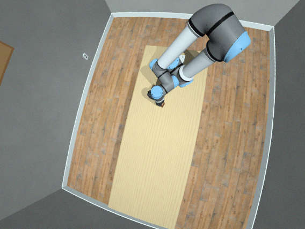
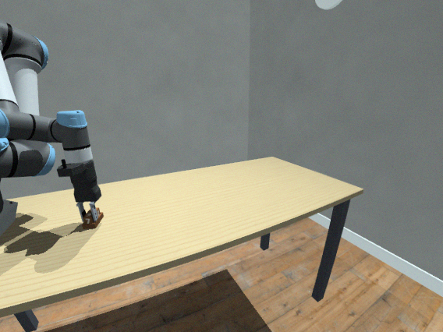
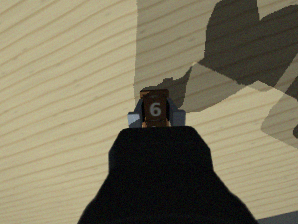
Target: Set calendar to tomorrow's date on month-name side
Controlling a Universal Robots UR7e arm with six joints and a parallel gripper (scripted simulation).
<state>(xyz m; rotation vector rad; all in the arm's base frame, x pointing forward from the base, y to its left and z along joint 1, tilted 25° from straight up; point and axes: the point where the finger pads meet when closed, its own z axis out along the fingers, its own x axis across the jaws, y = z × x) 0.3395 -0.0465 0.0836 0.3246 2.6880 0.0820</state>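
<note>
Now: hand 3 cm above the dark brown calendar tray and 2 cm to the right of it.
</note>
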